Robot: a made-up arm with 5 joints. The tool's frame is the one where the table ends. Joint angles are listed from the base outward.
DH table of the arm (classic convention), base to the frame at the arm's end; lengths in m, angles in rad. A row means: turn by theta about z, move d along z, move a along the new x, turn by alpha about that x. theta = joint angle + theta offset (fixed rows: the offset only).
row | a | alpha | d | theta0
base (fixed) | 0 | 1.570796 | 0.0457 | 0
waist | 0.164 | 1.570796 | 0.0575 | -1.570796
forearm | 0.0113 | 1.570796 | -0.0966 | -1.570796
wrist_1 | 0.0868 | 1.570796 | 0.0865 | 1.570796
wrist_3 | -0.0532 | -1.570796 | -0.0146 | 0
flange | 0.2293 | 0 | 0 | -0.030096
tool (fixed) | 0 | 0 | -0.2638 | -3.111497
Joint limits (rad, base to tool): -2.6..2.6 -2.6..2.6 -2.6..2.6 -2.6..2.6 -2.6..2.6
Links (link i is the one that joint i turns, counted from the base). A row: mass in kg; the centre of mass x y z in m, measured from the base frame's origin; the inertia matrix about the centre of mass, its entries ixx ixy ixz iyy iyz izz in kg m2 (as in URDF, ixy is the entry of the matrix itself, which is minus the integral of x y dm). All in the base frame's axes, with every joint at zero. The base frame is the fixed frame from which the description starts. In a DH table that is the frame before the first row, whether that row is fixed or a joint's. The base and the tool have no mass.
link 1: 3.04; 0.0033 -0.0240 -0.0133; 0.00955 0 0 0.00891 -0.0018 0.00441
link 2: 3.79; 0.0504 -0.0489 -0.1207; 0.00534 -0.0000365 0 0.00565 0 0.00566
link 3: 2.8; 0.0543 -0.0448 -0.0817; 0.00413 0 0.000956 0.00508 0 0.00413
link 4: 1.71; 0.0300 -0.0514 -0.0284; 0.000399 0.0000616 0 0.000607 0 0.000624
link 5: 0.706; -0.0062 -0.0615 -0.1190; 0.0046 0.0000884 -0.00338 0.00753 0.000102 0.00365
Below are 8 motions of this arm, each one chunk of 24 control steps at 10 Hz.
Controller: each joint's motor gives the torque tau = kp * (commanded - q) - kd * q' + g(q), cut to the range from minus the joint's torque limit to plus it. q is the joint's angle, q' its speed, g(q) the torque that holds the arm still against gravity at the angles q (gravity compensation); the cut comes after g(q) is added. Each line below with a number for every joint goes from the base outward.
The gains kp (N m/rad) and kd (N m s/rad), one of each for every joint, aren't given. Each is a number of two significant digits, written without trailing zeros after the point. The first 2 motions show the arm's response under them.
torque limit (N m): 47 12 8 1.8 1.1
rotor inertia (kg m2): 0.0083 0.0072 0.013 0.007 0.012
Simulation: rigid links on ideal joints. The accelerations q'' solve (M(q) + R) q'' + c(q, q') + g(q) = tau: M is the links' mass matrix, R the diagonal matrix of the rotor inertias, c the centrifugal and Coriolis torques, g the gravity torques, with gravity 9.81 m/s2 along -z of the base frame. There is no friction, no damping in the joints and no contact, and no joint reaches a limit. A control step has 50 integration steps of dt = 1/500 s. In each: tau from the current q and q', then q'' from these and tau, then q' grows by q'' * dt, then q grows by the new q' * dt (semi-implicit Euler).
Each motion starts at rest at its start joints. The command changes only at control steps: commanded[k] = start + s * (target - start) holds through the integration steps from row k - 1 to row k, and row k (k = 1, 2, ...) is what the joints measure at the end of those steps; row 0 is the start. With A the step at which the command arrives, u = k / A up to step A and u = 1 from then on. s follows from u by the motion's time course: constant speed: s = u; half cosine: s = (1 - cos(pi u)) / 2; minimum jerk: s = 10 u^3 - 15 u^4 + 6 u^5; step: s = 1 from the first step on.
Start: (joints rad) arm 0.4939 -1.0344 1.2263 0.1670 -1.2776
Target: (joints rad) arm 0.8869 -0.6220 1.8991 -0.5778 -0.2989
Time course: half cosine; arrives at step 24
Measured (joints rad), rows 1 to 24:
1: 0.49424 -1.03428 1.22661 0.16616 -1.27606
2: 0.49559 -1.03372 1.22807 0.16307 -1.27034
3: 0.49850 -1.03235 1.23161 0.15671 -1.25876
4: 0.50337 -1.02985 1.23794 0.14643 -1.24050
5: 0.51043 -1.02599 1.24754 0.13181 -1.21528
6: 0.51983 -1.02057 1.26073 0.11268 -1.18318
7: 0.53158 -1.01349 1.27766 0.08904 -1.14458
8: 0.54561 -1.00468 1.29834 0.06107 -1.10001
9: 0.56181 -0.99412 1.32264 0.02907 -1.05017
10: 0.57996 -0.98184 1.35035 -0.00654 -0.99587
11: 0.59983 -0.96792 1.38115 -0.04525 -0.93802
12: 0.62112 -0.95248 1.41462 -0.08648 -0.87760
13: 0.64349 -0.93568 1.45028 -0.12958 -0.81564
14: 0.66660 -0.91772 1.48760 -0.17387 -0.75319
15: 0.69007 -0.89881 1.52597 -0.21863 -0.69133
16: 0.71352 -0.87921 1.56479 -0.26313 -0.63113
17: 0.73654 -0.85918 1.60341 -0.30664 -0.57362
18: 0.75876 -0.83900 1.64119 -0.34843 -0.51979
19: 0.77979 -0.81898 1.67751 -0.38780 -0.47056
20: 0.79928 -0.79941 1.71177 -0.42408 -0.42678
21: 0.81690 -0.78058 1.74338 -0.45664 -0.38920
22: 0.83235 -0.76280 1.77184 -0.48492 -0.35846
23: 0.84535 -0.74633 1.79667 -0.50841 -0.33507
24: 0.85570 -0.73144 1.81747 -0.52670 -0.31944
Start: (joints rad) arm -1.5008 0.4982 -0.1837 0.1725 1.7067
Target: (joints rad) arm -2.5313 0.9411 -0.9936 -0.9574 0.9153
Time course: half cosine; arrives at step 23
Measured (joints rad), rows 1 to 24:
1: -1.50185 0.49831 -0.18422 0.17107 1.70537
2: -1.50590 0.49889 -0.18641 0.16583 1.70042
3: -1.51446 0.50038 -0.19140 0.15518 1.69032
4: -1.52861 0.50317 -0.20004 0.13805 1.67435
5: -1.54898 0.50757 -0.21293 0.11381 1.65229
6: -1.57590 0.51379 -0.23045 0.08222 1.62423
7: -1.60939 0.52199 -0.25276 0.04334 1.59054
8: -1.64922 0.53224 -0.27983 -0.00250 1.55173
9: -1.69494 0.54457 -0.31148 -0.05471 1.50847
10: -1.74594 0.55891 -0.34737 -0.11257 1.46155
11: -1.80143 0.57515 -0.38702 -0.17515 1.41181
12: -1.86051 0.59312 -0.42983 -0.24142 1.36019
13: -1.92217 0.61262 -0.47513 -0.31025 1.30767
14: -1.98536 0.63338 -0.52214 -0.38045 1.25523
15: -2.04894 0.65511 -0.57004 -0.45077 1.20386
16: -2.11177 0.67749 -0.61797 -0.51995 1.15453
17: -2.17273 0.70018 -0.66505 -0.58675 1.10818
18: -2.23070 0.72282 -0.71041 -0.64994 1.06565
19: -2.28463 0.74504 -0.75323 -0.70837 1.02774
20: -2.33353 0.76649 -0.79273 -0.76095 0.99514
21: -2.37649 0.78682 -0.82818 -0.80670 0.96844
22: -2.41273 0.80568 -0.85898 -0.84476 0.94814
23: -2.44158 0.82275 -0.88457 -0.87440 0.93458
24: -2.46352 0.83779 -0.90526 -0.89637 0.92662
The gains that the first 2 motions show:
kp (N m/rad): 54 2.8 3.3 4.2 5.6
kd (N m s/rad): 20 2.3 1.6 1.4 1.1
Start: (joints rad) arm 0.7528 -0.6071 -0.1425 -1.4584 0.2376
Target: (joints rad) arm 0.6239 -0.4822 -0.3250 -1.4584 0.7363
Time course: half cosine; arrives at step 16
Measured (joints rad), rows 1 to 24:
1: 0.75253 -0.60702 -0.14272 -1.45840 0.23935
2: 0.75149 -0.60667 -0.14368 -1.45840 0.24585
3: 0.74930 -0.60578 -0.14589 -1.45839 0.25890
4: 0.74575 -0.60417 -0.14973 -1.45839 0.27916
5: 0.74072 -0.60169 -0.15539 -1.45837 0.30653
6: 0.73423 -0.59828 -0.16294 -1.45835 0.34033
7: 0.72640 -0.59390 -0.17231 -1.45832 0.37948
8: 0.71742 -0.58861 -0.18333 -1.45829 0.42260
9: 0.70757 -0.58247 -0.19572 -1.45826 0.46811
10: 0.69716 -0.57563 -0.20911 -1.45825 0.51428
11: 0.68656 -0.56825 -0.22308 -1.45826 0.55937
12: 0.67612 -0.56053 -0.23717 -1.45830 0.60167
13: 0.66624 -0.55271 -0.25089 -1.45836 0.63954
14: 0.65727 -0.54500 -0.26377 -1.45844 0.67154
15: 0.64955 -0.53766 -0.27535 -1.45854 0.69645
16: 0.64335 -0.53093 -0.28521 -1.45864 0.71331
17: 0.63863 -0.52495 -0.29322 -1.45870 0.72322
18: 0.63505 -0.51973 -0.29962 -1.45869 0.72888
19: 0.63235 -0.51517 -0.30473 -1.45864 0.73210
20: 0.63030 -0.51118 -0.30881 -1.45860 0.73393
21: 0.62875 -0.50769 -0.31207 -1.45855 0.73497
22: 0.62757 -0.50462 -0.31468 -1.45852 0.73556
23: 0.62668 -0.50193 -0.31676 -1.45849 0.73589
24: 0.62601 -0.49957 -0.31843 -1.45847 0.73608

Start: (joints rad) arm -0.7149 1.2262 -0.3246 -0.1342 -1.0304
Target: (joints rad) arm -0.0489 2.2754 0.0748 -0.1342 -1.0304
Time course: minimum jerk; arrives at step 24
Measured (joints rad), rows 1 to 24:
1: -0.71480 1.22628 -0.32454 -0.13419 -1.03039
2: -0.71409 1.22684 -0.32412 -0.13413 -1.03035
3: -0.71191 1.22860 -0.32287 -0.13401 -1.03026
4: -0.70727 1.23242 -0.32033 -0.13384 -1.03014
5: -0.69923 1.23921 -0.31602 -0.13364 -1.03001
6: -0.68701 1.24985 -0.30955 -0.13343 -1.02990
7: -0.67004 1.26507 -0.30064 -0.13324 -1.02982
8: -0.64800 1.28546 -0.28912 -0.13310 -1.02978
9: -0.62087 1.31138 -0.27495 -0.13301 -1.02980
10: -0.58885 1.34296 -0.25822 -0.13300 -1.02987
11: -0.55243 1.38008 -0.23912 -0.13308 -1.03000
12: -0.51228 1.42238 -0.21795 -0.13323 -1.03017
13: -0.46927 1.46930 -0.19511 -0.13347 -1.03038
14: -0.42441 1.52005 -0.17106 -0.13377 -1.03061
15: -0.37879 1.57369 -0.14629 -0.13412 -1.03083
16: -0.33354 1.62913 -0.12136 -0.13448 -1.03105
17: -0.28979 1.68525 -0.09680 -0.13484 -1.03122
18: -0.24861 1.74086 -0.07317 -0.13516 -1.03135
19: -0.21093 1.79486 -0.05096 -0.13543 -1.03142
20: -0.17752 1.84620 -0.03062 -0.13561 -1.03143
21: -0.14891 1.89402 -0.01249 -0.13570 -1.03138
22: -0.12534 1.93769 0.00319 -0.13571 -1.03129
23: -0.10669 1.97689 0.01638 -0.13565 -1.03116
24: -0.09244 2.01165 0.02722 -0.13552 -1.03102

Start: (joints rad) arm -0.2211 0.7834 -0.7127 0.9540 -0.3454
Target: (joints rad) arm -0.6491 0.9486 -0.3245 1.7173 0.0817
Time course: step
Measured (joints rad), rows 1 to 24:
1: -0.30891 0.81098 -0.69199 1.11701 -0.24892
2: -0.39307 0.83341 -0.62099 1.27853 -0.10769
3: -0.45701 0.84692 -0.55512 1.39710 -0.02310
4: -0.50488 0.85737 -0.50358 1.48378 0.02461
5: -0.54072 0.86652 -0.46411 1.54708 0.05103
6: -0.56759 0.87483 -0.43381 1.59329 0.06551
7: -0.58777 0.88245 -0.41040 1.62699 0.07338
8: -0.60293 0.88942 -0.39221 1.65156 0.07760
9: -0.61434 0.89575 -0.37800 1.66945 0.07982
10: -0.62292 0.90149 -0.36686 1.68248 0.08096
11: -0.62938 0.90666 -0.35810 1.69196 0.08152
12: -0.63425 0.91131 -0.35119 1.69887 0.08178
13: -0.63791 0.91548 -0.34573 1.70389 0.08187
14: -0.64067 0.91920 -0.34141 1.70754 0.08190
15: -0.64275 0.92252 -0.33799 1.71020 0.08188
16: -0.64432 0.92548 -0.33527 1.71213 0.08185
17: -0.64550 0.92812 -0.33312 1.71354 0.08183
18: -0.64639 0.93046 -0.33140 1.71456 0.08180
19: -0.64706 0.93254 -0.33003 1.71530 0.08177
20: -0.64756 0.93439 -0.32894 1.71584 0.08176
21: -0.64794 0.93603 -0.32807 1.71624 0.08174
22: -0.64823 0.93748 -0.32737 1.71652 0.08173
23: -0.64844 0.93877 -0.32682 1.71673 0.08172
24: -0.64860 0.93991 -0.32637 1.71688 0.08171

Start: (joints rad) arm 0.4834 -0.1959 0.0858 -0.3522 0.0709
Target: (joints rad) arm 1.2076 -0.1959 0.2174 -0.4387 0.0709
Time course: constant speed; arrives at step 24
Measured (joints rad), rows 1 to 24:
1: 0.49004 -0.19582 0.08647 -0.35233 0.07076
2: 0.50240 -0.19576 0.08812 -0.35358 0.07072
3: 0.51910 -0.19571 0.09055 -0.35561 0.07072
4: 0.53907 -0.19569 0.09361 -0.35817 0.07075
5: 0.56153 -0.19567 0.09717 -0.36110 0.07079
6: 0.58587 -0.19567 0.10113 -0.36427 0.07082
7: 0.61162 -0.19567 0.10540 -0.36760 0.07085
8: 0.63845 -0.19567 0.10992 -0.37105 0.07088
9: 0.66610 -0.19568 0.11463 -0.37456 0.07090
10: 0.69436 -0.19569 0.11950 -0.37812 0.07092
11: 0.72308 -0.19570 0.12450 -0.38170 0.07094
12: 0.75216 -0.19571 0.12960 -0.38530 0.07095
13: 0.78151 -0.19572 0.13478 -0.38891 0.07096
14: 0.81105 -0.19574 0.14002 -0.39253 0.07097
15: 0.84075 -0.19575 0.14530 -0.39615 0.07097
16: 0.87057 -0.19576 0.15063 -0.39976 0.07098
17: 0.90047 -0.19577 0.15599 -0.40338 0.07098
18: 0.93044 -0.19578 0.16138 -0.40699 0.07099
19: 0.96046 -0.19579 0.16679 -0.41061 0.07099
20: 0.99052 -0.19581 0.17221 -0.41422 0.07099
21: 1.02060 -0.19581 0.17765 -0.41783 0.07100
22: 1.05071 -0.19582 0.18309 -0.42144 0.07100
23: 1.08083 -0.19583 0.18854 -0.42505 0.07100
24: 1.11097 -0.19584 0.19401 -0.42865 0.07100

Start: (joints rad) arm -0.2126 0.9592 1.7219 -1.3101 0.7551
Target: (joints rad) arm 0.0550 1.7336 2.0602 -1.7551 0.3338
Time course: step
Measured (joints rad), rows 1 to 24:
1: -0.15374 1.03483 1.76722 -1.42163 0.60011
2: -0.10284 1.11523 1.82501 -1.50974 0.48814
3: -0.06435 1.18686 1.87194 -1.57483 0.42318
4: -0.03523 1.25026 1.90944 -1.62275 0.38563
5: -0.01321 1.30640 1.93941 -1.65793 0.36391
6: 0.00344 1.35612 1.96342 -1.68372 0.35134
7: 0.01601 1.40015 1.98267 -1.70262 0.34406
8: 0.02551 1.43913 1.99812 -1.71646 0.33982
9: 0.03269 1.47362 2.01053 -1.72659 0.33735
10: 0.03811 1.50412 2.02049 -1.73402 0.33590
11: 0.04220 1.53108 2.02849 -1.73947 0.33505
12: 0.04530 1.55491 2.03491 -1.74347 0.33454
13: 0.04763 1.57596 2.04005 -1.74641 0.33424
14: 0.04940 1.59455 2.04417 -1.74858 0.33406
15: 0.05074 1.61096 2.04747 -1.75018 0.33395
16: 0.05175 1.62544 2.05011 -1.75137 0.33388
17: 0.05252 1.63822 2.05221 -1.75225 0.33384
18: 0.05310 1.64949 2.05389 -1.75290 0.33382
19: 0.05354 1.65944 2.05523 -1.75339 0.33381
20: 0.05387 1.66821 2.05630 -1.75376 0.33380
21: 0.05413 1.67595 2.05715 -1.75404 0.33379
22: 0.05433 1.68277 2.05782 -1.75426 0.33379
23: 0.05447 1.68879 2.05835 -1.75442 0.33379
24: 0.05459 1.69410 2.05877 -1.75455 0.33379

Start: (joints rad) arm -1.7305 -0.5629 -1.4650 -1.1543 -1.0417
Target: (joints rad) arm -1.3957 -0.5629 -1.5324 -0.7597 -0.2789
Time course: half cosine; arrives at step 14
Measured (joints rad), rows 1 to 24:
1: -1.72956 -0.56282 -1.46513 -1.15320 -1.03817
2: -1.72599 -0.56262 -1.46564 -1.14887 -1.02517
3: -1.71861 -0.56235 -1.46676 -1.13967 -0.99929
4: -1.70672 -0.56207 -1.46865 -1.12475 -0.95949
5: -1.69013 -0.56182 -1.47138 -1.10390 -0.90645
6: -1.66907 -0.56161 -1.47495 -1.07749 -0.84207
7: -1.64414 -0.56148 -1.47929 -1.04636 -0.76916
8: -1.61622 -0.56143 -1.48426 -1.01171 -0.69112
9: -1.58647 -0.56147 -1.48969 -0.97504 -0.61175
10: -1.55617 -0.56161 -1.49536 -0.93799 -0.53495
11: -1.52668 -0.56184 -1.50104 -0.90231 -0.46452
12: -1.49937 -0.56216 -1.50648 -0.86967 -0.40398
13: -1.47553 -0.56256 -1.51145 -0.84165 -0.35634
14: -1.45628 -0.56301 -1.51571 -0.81958 -0.32396
15: -1.44160 -0.56340 -1.51918 -0.80335 -0.30489
16: -1.43047 -0.56364 -1.52194 -0.79156 -0.29394
17: -1.42203 -0.56378 -1.52413 -0.78298 -0.28764
18: -1.41564 -0.56385 -1.52587 -0.77672 -0.28401
19: -1.41079 -0.56386 -1.52724 -0.77214 -0.28191
20: -1.40713 -0.56384 -1.52833 -0.76881 -0.28069
21: -1.40435 -0.56380 -1.52918 -0.76636 -0.27998
22: -1.40225 -0.56375 -1.52986 -0.76458 -0.27955
23: -1.40065 -0.56369 -1.53039 -0.76327 -0.27931
24: -1.39945 -0.56362 -1.53081 -0.76232 -0.27916

